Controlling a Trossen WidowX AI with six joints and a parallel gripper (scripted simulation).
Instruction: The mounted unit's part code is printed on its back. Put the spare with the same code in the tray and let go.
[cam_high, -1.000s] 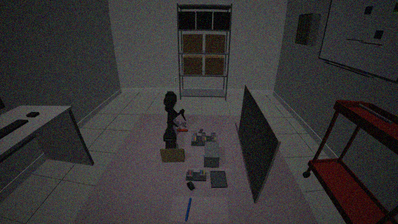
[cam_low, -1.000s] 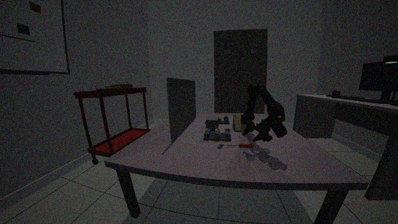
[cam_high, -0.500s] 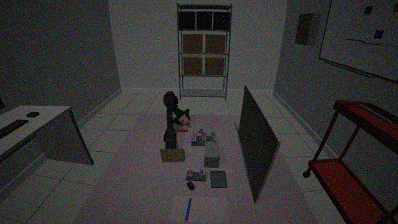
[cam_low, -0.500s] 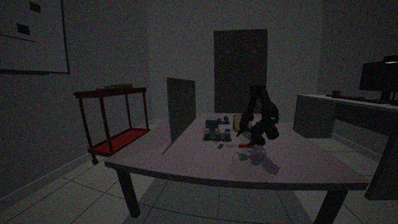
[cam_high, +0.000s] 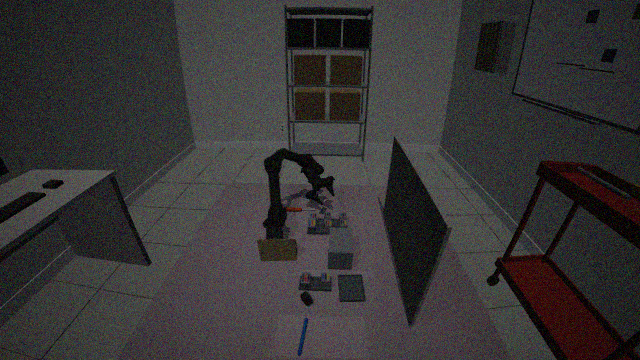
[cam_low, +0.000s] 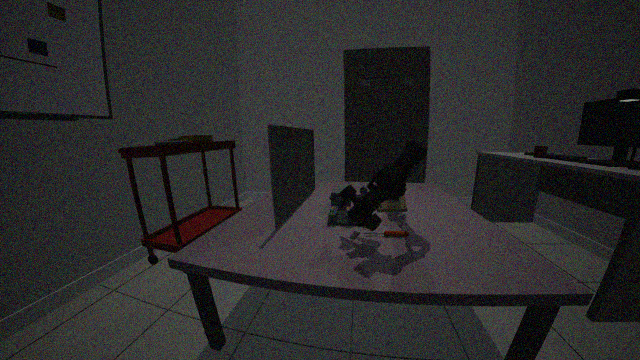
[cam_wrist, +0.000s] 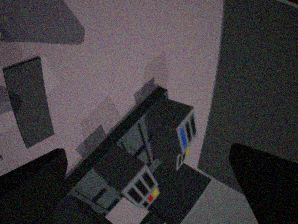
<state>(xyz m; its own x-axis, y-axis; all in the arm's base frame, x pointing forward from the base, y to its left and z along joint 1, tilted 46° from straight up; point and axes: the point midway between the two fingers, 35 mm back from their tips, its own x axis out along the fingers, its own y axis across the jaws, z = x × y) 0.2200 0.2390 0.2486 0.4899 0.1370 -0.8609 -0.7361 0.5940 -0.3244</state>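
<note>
Now: the black puck 8 cm behind my gripper tip, 59 cm to the right of it and 5 cm below it. Round my gripper tip: blue pen (8 cm behind, 73 cm to the right, 7 cm below); then tall dark panel (30 cm ahead, 35 cm to the right, 15 cm above).
</note>
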